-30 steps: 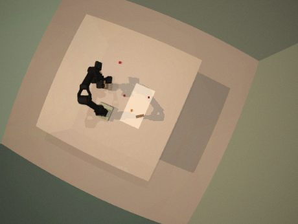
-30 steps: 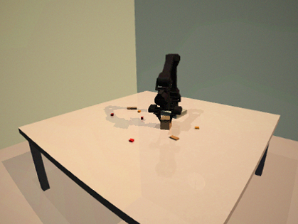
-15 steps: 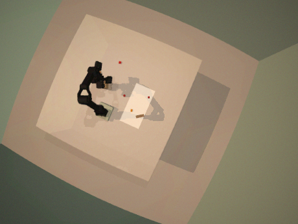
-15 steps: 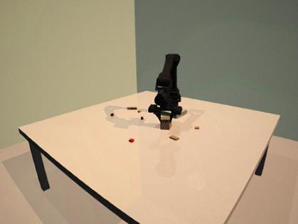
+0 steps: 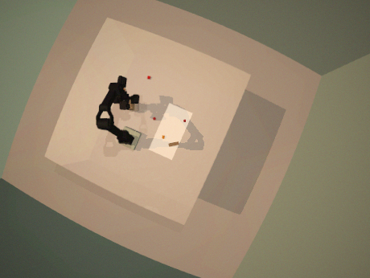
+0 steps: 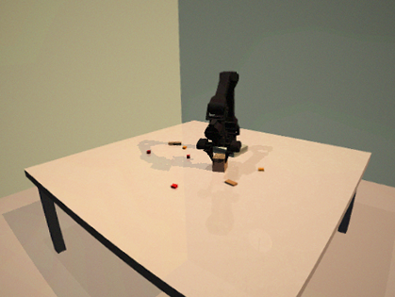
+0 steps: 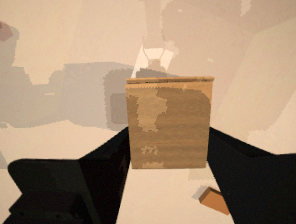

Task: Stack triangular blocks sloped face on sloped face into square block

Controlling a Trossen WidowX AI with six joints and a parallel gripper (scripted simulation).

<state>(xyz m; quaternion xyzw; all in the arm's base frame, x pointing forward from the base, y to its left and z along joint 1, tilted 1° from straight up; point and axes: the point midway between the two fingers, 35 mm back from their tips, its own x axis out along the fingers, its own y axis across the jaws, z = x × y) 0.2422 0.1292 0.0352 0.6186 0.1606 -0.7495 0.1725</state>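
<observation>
The wooden triangular block lies 10 mm ahead of my gripper tip and 10 mm above it. The rest, counted from my gripper tip: brown piece (70 mm ahead, 120 mm to the left, 30 mm below).
</observation>
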